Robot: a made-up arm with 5 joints. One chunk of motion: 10 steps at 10 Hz.
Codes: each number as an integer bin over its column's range. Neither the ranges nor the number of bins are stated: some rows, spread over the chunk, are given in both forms.
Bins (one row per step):
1: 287 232 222 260 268 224
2: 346 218 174 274 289 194
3: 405 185 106 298 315 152
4: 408 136 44 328 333 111
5: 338 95 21 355 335 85
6: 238 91 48 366 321 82
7: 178 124 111 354 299 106
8: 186 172 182 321 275 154
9: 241 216 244 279 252 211
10: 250 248 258 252 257 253
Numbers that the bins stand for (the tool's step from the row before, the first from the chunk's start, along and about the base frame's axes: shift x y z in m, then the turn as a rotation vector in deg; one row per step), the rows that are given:
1: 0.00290 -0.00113 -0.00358 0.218 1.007 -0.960
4: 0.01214 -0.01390 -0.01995 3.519 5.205 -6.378
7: -0.00541 -0.01550 -0.01379 4.780 3.009 -6.618
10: 0.00008 0.00100 -0.00027 -0.170 0.297 0.430
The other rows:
2: 0.00741 -0.00299 -0.00800 0.898 2.363 -2.399
3: 0.01191 -0.00738 -0.01425 2.063 4.042 -4.412
5: 0.00680 -0.01936 -0.02207 4.829 5.334 -7.625
6: -0.00084 -0.01989 -0.01959 5.363 4.430 -7.768
8: -0.00480 -0.00911 -0.00726 3.179 1.459 -4.316
9: -0.00061 -0.00326 -0.00156 1.141 -0.026 -1.584

